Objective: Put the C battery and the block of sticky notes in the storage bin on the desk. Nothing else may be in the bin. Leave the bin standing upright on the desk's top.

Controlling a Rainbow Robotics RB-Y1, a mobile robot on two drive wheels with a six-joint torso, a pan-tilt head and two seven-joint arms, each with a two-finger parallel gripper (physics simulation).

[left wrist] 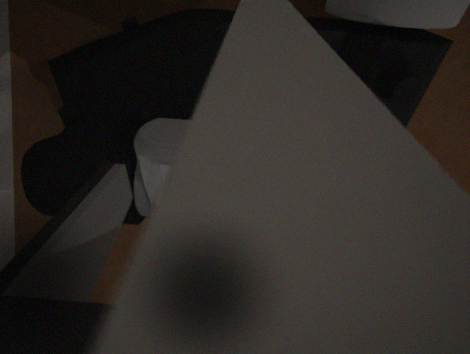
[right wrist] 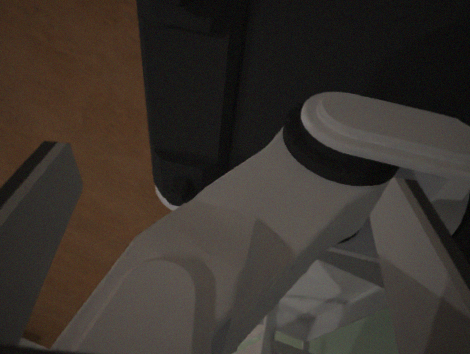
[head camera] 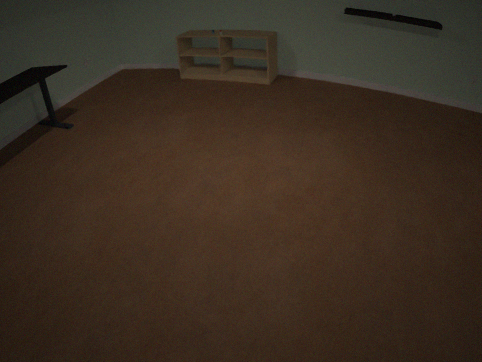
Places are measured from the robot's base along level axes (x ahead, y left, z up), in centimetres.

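Where they show: right gripper, fingertip midpoint: (right wrist: 231, 181).
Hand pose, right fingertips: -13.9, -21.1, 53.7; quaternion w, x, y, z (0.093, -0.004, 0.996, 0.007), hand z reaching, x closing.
Note:
After its pixels a point has its place, as x, y, z.
The dark-topped desk (head camera: 31, 81) @(278.0, 204.2, 72.0) shows in part at the left edge of the head view, and no objects can be made out on it. The C battery, the block of sticky notes and the storage bin cannot be made out in these views. My left gripper (left wrist: 250, 177) @(-22.2, 22.3, 53.5) is open; its left finger shows, while a large pale grey surface very close to the camera hides the other finger. My right gripper (right wrist: 231, 181) @(-13.9, -21.1, 53.7) is open, with both fingers wide apart in front of my own pale arm and dark base.
A wooden shelf unit (head camera: 223, 78) @(388.3, 11.2, 3.2) stands by the far wall, with tiny unclear items on its top. A dark wall shelf (head camera: 370, 15) @(330.8, -152.3, 97.4) hangs at the upper right. Brown floor (head camera: 240, 200) @(160.7, 0.6, 0.0) lies between me and the shelf unit. The large pale surface (left wrist: 310, 200) is unidentified.

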